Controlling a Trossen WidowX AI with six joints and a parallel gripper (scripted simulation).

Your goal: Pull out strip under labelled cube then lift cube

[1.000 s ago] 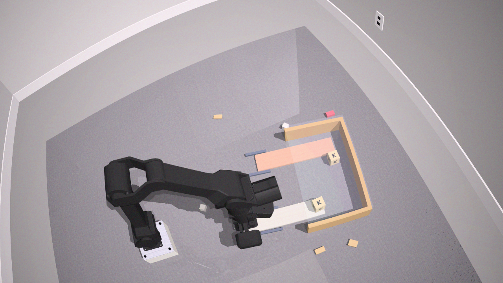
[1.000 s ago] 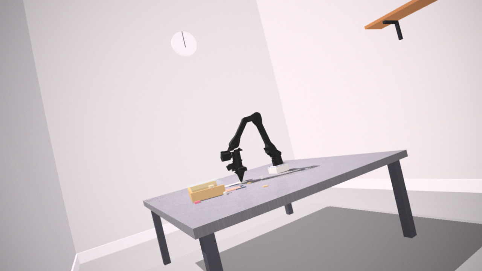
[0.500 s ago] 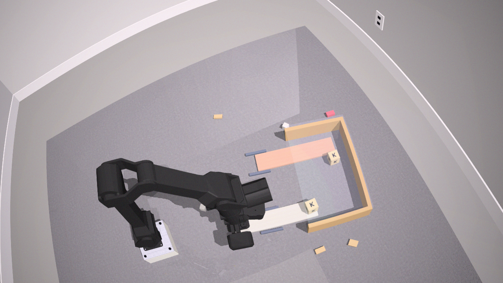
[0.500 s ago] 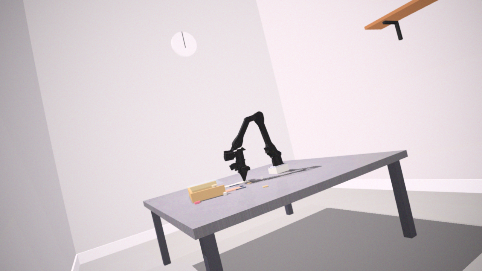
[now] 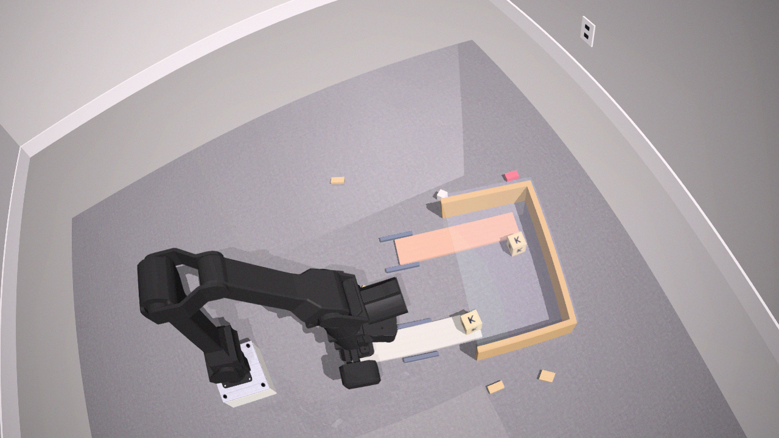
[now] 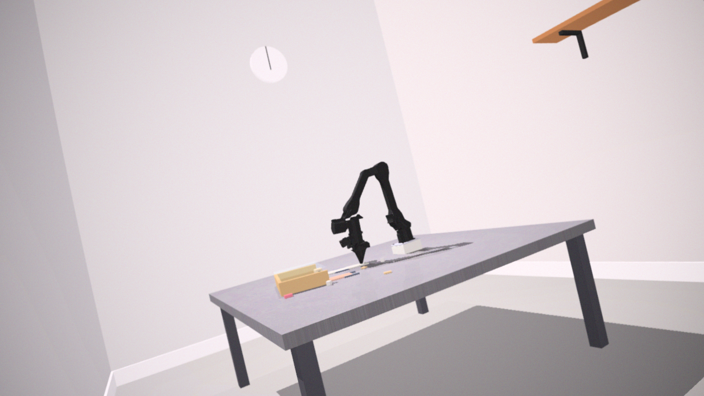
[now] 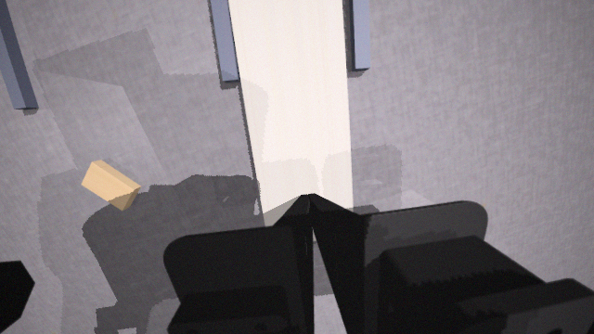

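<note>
My gripper tip is 9 cm short of the white strip and 2 cm to the left of it.
</note>
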